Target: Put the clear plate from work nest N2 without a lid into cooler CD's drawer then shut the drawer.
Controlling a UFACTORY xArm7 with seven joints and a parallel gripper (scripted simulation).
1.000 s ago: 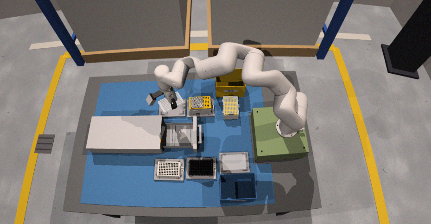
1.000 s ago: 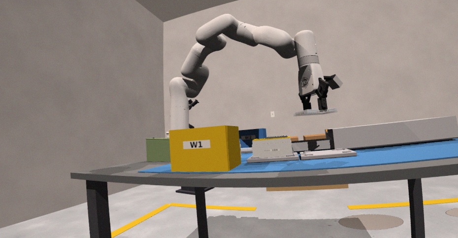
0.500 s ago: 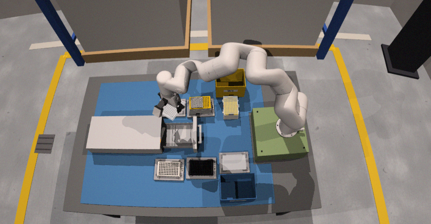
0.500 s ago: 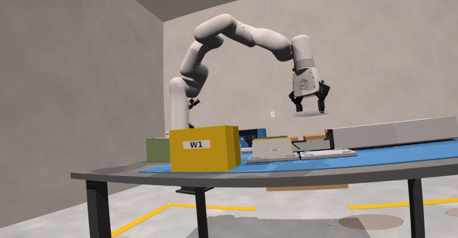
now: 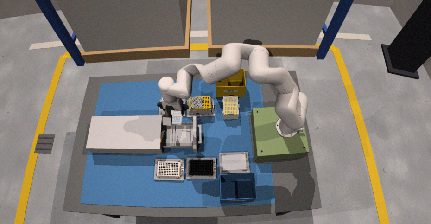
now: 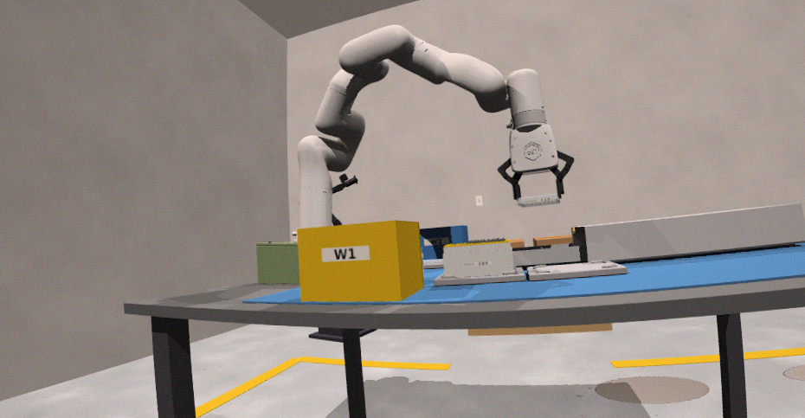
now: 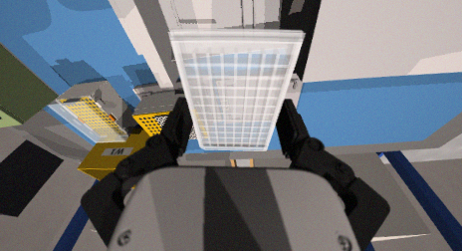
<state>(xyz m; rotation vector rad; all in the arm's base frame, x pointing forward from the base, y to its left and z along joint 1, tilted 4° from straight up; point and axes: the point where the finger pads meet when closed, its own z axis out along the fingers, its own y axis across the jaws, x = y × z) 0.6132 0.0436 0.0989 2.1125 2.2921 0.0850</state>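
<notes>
The drawer lies 10 mm behind my hand, 80 mm to the left of it and 140 mm below it. The rest, counted from my hand: black plate: 190 mm behind, 240 mm to the left, 140 mm below; yellow bin W1: 260 mm behind, 300 mm to the right, 120 mm below; white plate: 10 mm behind, 280 mm to the left, 140 mm below.
</notes>
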